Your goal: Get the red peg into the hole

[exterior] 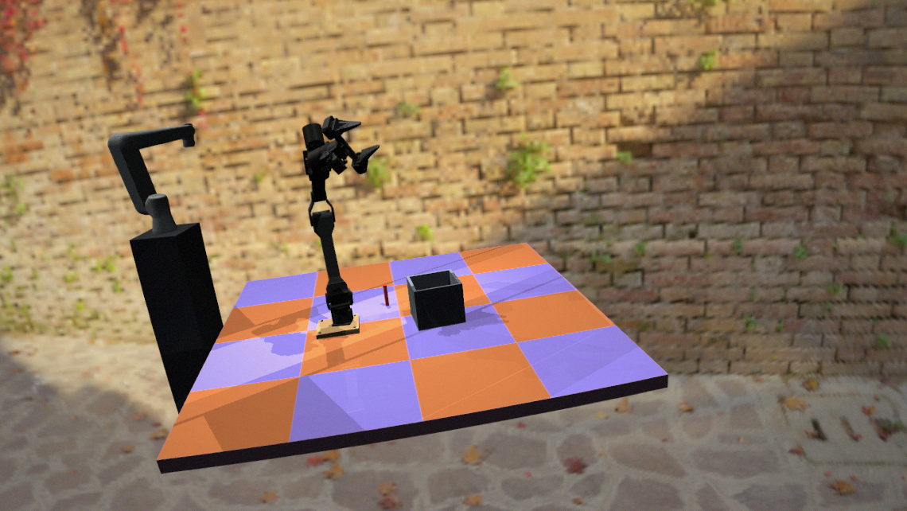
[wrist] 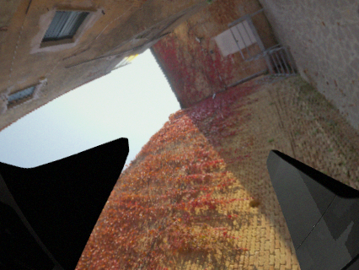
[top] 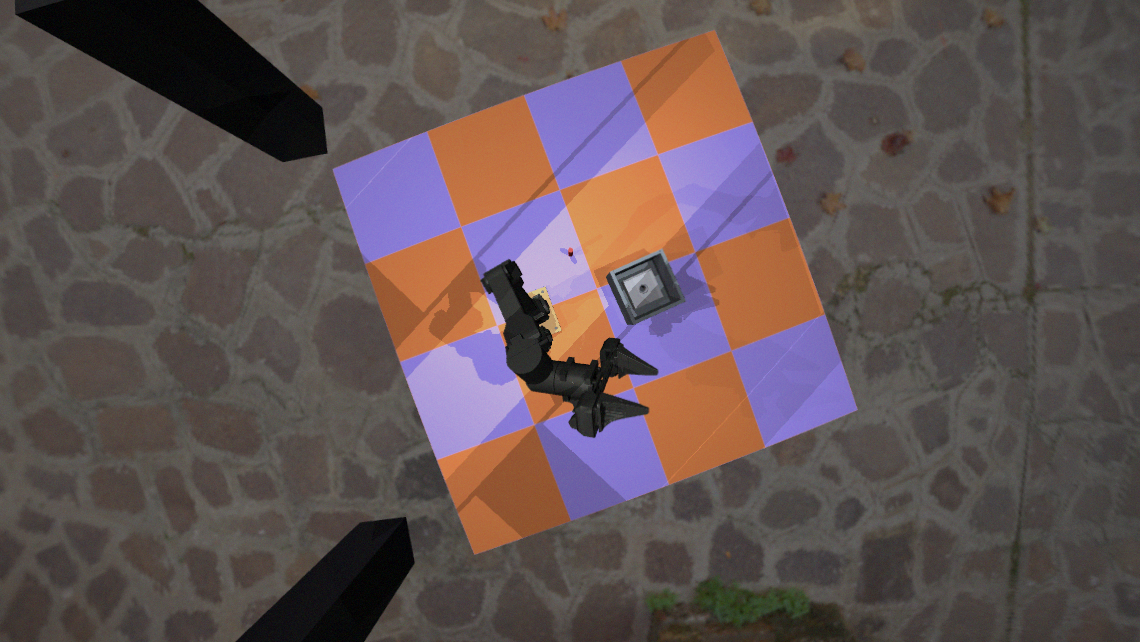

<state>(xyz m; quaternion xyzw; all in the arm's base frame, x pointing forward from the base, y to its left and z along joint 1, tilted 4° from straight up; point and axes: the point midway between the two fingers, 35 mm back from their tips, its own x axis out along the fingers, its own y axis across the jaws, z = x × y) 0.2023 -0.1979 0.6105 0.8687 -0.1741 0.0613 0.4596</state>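
The red peg is 610 mm below my gripper tip, 330 mm to the left of it and 80 mm behind it.
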